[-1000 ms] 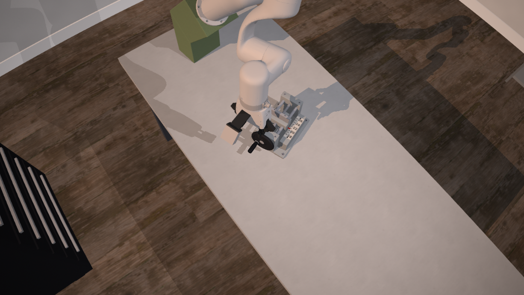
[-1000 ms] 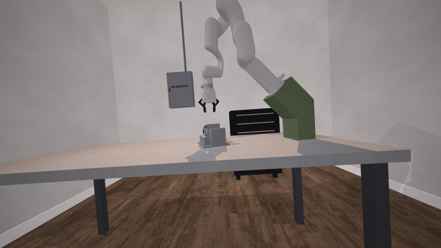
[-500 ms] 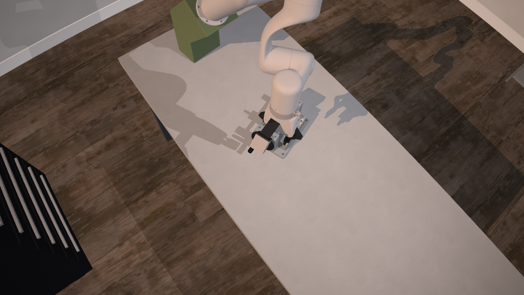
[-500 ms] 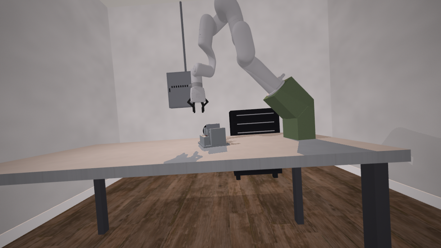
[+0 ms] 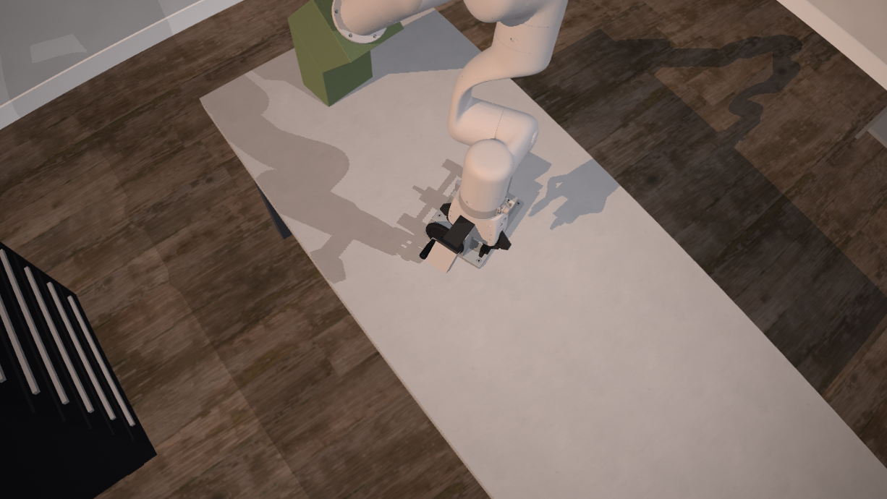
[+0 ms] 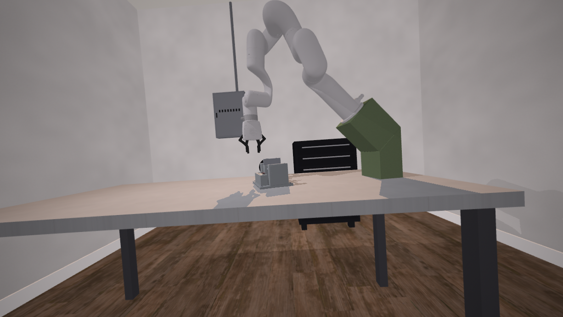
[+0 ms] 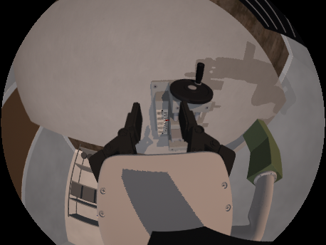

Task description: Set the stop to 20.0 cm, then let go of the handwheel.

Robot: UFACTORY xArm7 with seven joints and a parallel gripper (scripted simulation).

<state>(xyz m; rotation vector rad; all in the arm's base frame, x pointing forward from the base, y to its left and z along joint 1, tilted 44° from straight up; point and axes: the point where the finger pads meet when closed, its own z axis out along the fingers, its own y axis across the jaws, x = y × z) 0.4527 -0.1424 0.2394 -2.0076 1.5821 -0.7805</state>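
Now: the handwheel knob 80 mm behind my hand, 40 mm to the right of it and 120 mm below it. Also, from my hand: black handwheel: 80 mm behind, 20 mm to the right, 120 mm below; then grey stop block: 80 mm behind, 110 mm to the left, 80 mm below.
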